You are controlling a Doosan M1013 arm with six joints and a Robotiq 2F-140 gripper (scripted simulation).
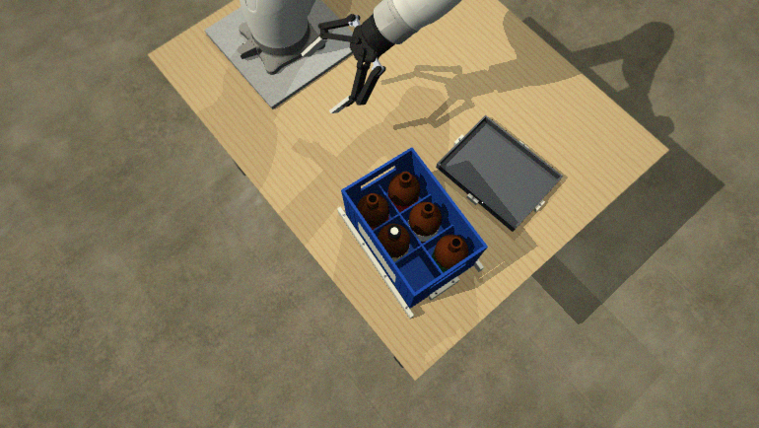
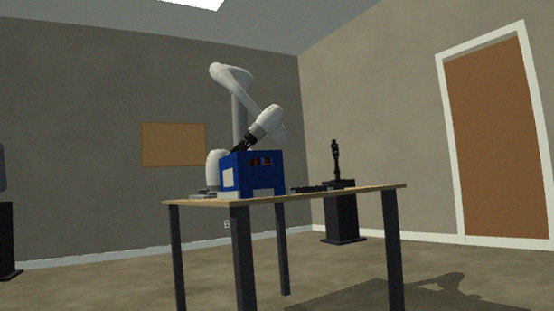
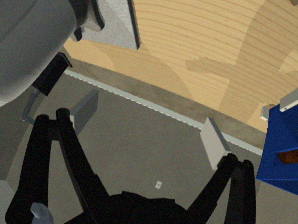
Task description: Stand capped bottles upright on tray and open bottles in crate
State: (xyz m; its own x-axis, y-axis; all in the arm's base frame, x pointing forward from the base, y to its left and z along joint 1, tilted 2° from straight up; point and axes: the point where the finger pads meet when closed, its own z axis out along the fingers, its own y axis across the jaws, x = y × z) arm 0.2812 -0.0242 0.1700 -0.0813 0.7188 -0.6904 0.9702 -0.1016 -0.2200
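The capped bottle lies 390 mm ahead of my hand, 90 mm below it and 60 mm to the right of it. Also, from my hand: blue crate (390 mm ahead, 100 mm below, 10 mm to the right); dark grey tray (360 mm ahead, 280 mm to the left, 170 mm below); uncapped bottle (380 mm ahead, 90 mm below, 30 mm to the left).
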